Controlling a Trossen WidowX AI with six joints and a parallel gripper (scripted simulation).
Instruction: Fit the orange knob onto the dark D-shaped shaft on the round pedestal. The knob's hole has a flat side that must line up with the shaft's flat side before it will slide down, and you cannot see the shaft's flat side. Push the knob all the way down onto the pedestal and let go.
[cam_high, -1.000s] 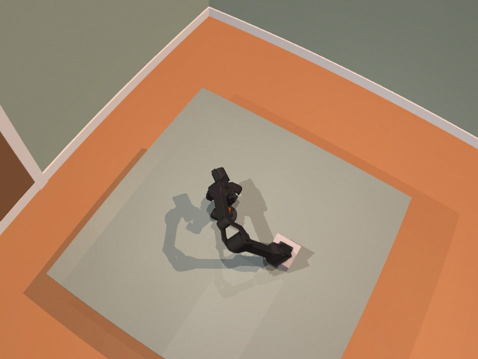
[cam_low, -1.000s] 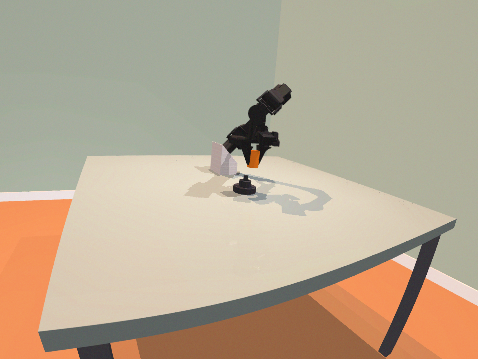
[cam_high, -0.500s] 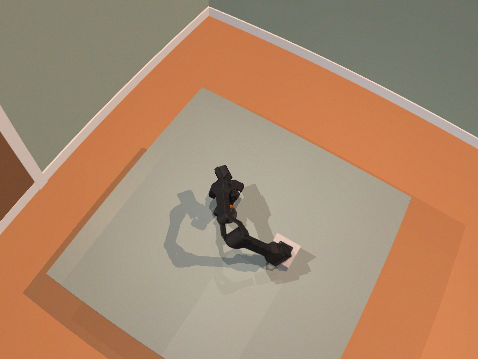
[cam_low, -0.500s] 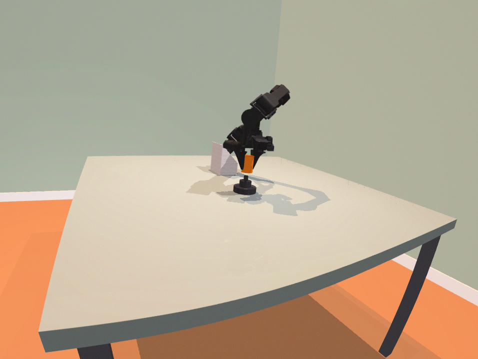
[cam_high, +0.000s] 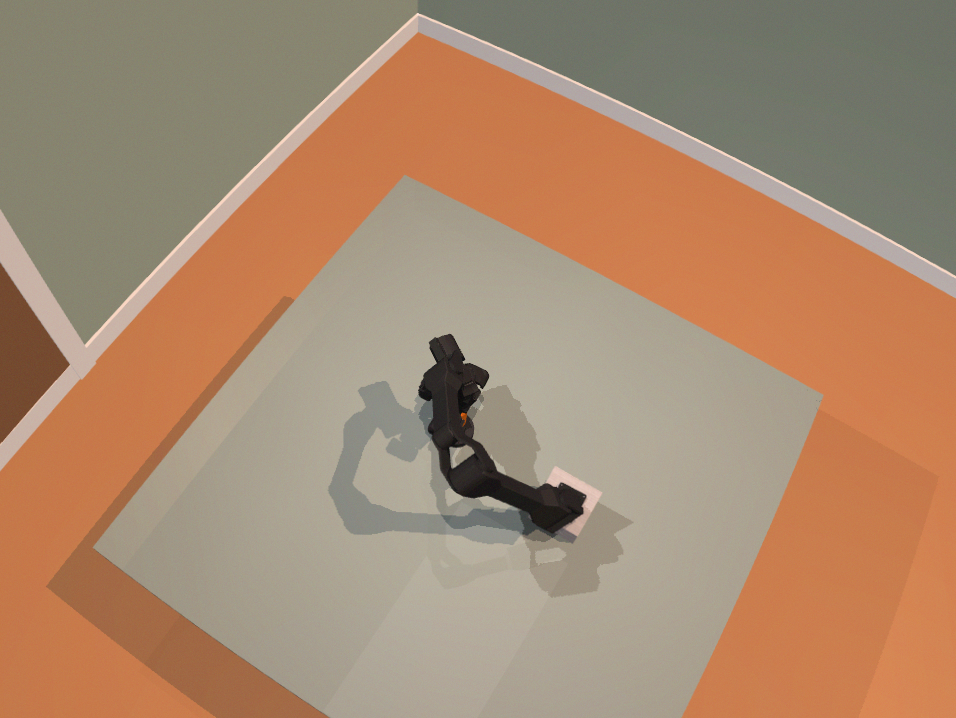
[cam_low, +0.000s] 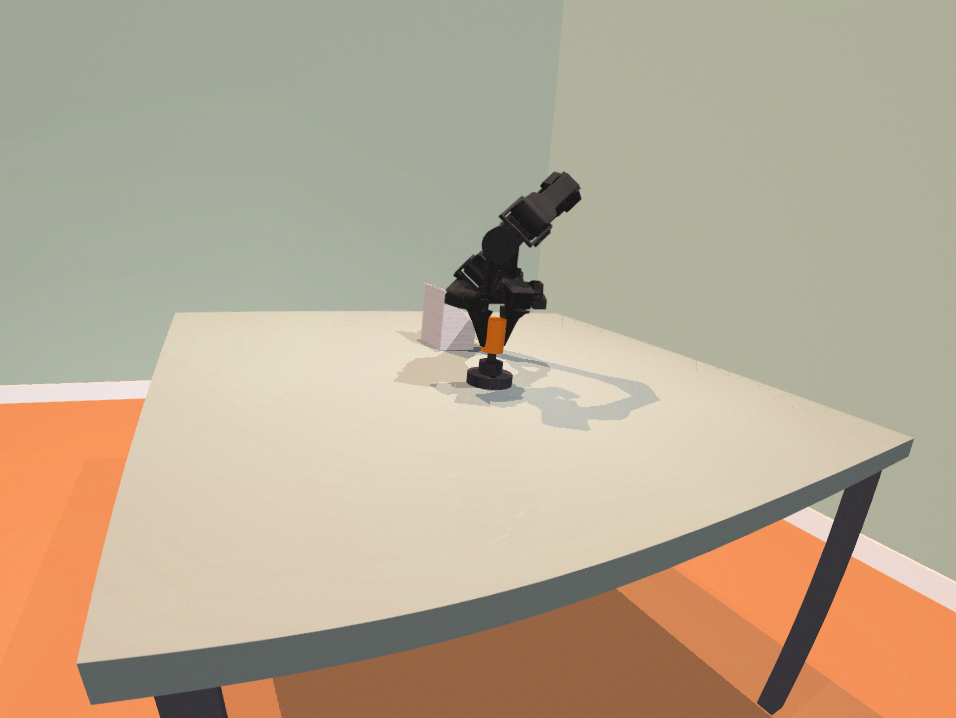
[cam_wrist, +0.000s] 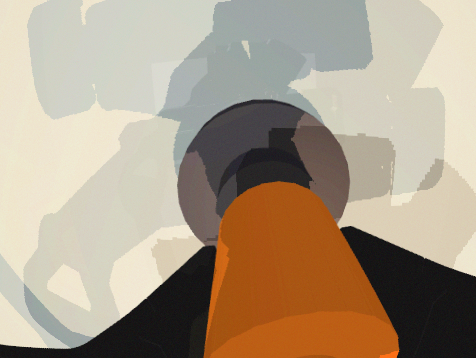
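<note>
The orange knob is 2 cm above my gripper tip. The rest, counted from my gripper tip: dark pedestal 4 cm below.
</note>
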